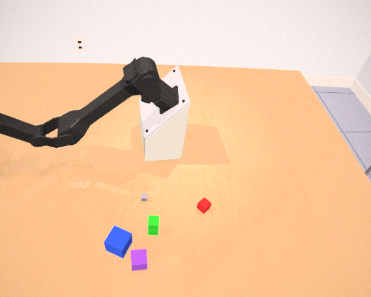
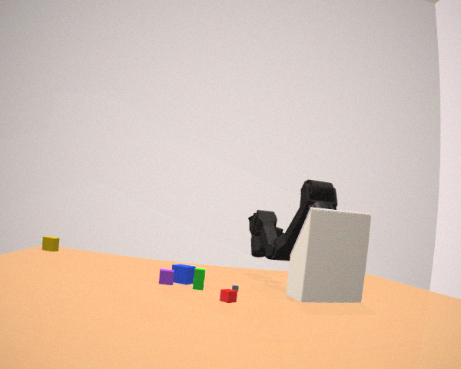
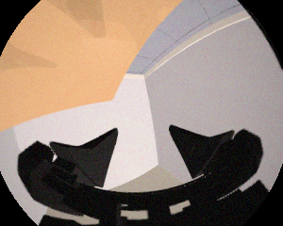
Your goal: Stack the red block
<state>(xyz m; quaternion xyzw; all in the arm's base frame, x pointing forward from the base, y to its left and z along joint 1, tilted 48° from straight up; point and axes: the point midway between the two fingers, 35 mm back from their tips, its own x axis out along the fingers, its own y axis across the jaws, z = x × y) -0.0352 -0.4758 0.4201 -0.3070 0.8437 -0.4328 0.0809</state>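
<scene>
Now: gripper tip 74 cm to the right of the red block, 29 cm short of it and 10 cm above it. Also, from my gripper tip: purple block: 58 cm to the left, 44 cm ahead, 10 cm below; then blue block: 53 cm to the left, 40 cm ahead, 9 cm below; then grey block: 59 cm to the left, 27 cm ahead, 11 cm below.
</scene>
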